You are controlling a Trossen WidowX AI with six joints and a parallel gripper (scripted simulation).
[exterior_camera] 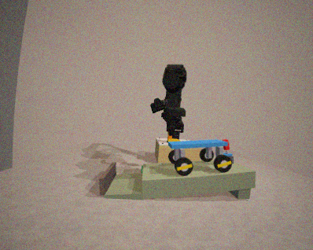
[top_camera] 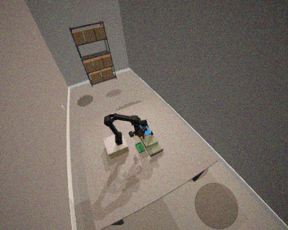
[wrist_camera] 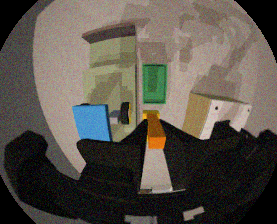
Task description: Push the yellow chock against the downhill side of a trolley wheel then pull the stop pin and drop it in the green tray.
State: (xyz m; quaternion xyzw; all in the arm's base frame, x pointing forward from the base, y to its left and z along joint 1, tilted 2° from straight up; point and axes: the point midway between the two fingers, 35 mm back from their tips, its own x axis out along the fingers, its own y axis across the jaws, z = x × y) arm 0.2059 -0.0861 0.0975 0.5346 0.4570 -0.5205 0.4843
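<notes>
My gripper tip is now 18 cm to the right of the red-headed stop pin, 10 cm short of it and 3 cm above it. Also, from my gripper tip: trolley: 11 cm ahead, 6 cm to the left, 5 cm below; yellow chock: 2 cm to the left, 1 cm below; green tray: 17 cm below, 4 cm to the right, 3 cm behind.
</notes>
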